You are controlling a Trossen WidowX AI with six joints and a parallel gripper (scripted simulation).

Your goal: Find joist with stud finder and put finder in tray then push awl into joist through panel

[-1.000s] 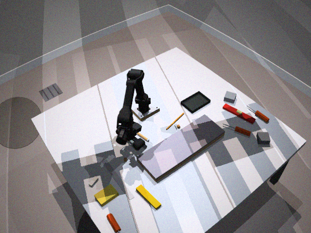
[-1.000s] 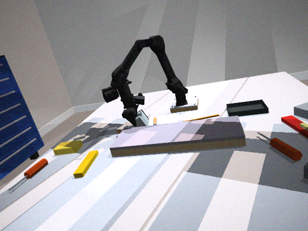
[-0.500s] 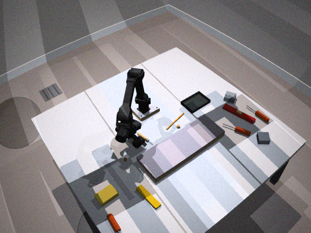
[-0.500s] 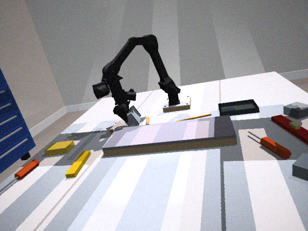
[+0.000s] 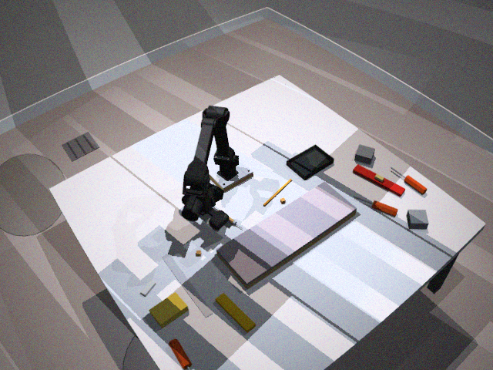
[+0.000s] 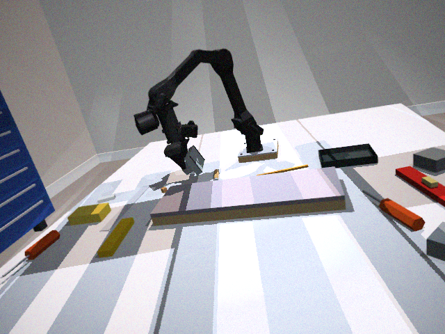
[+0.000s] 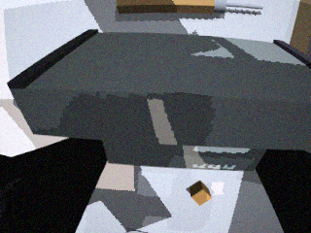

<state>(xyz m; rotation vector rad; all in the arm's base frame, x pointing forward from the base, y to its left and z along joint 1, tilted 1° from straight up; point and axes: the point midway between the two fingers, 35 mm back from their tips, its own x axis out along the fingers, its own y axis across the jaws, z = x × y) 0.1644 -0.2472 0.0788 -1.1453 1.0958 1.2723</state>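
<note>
My gripper tip is now 2 cm short of the awl, 9 cm to the right of it and 7 cm above it. The rest, counted from my gripper tip: stud finder 1 cm ahead, 1 cm to the left; pencil 4 cm ahead, 32 cm to the left, 7 cm below; yellow bar 30 cm ahead, 17 cm to the right, 6 cm below.
</note>
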